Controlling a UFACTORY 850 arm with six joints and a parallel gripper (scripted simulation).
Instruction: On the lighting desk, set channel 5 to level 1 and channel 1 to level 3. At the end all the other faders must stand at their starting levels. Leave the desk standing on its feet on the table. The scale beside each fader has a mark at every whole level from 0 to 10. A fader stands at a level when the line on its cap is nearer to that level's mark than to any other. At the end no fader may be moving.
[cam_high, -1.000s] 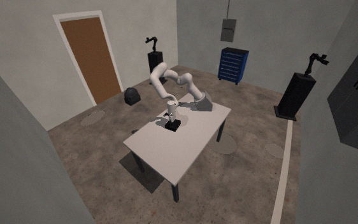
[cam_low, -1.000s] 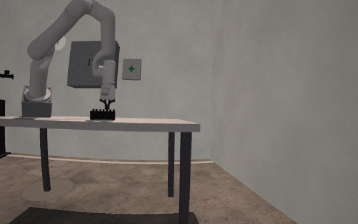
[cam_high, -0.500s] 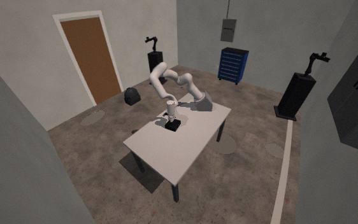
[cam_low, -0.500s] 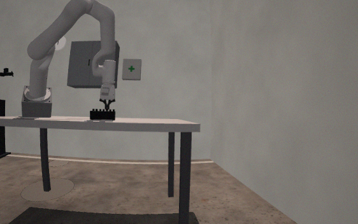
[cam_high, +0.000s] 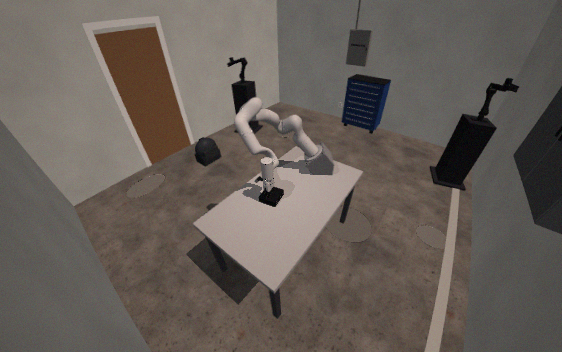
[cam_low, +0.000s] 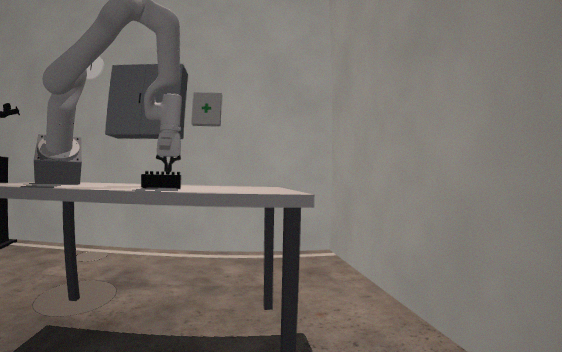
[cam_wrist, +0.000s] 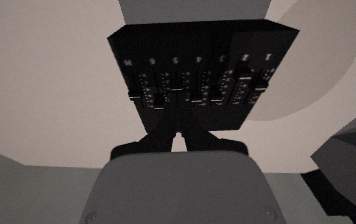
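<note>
Right now the channel 2 fader cap is 70 mm behind my hand, 30 mm to the right of it and 10 mm below it. Also, from my hand: channel 5 fader cap 20 mm to the right, 10 mm below; then channel 1 fader cap 90 mm behind, 10 mm to the right, 10 mm below.
</note>
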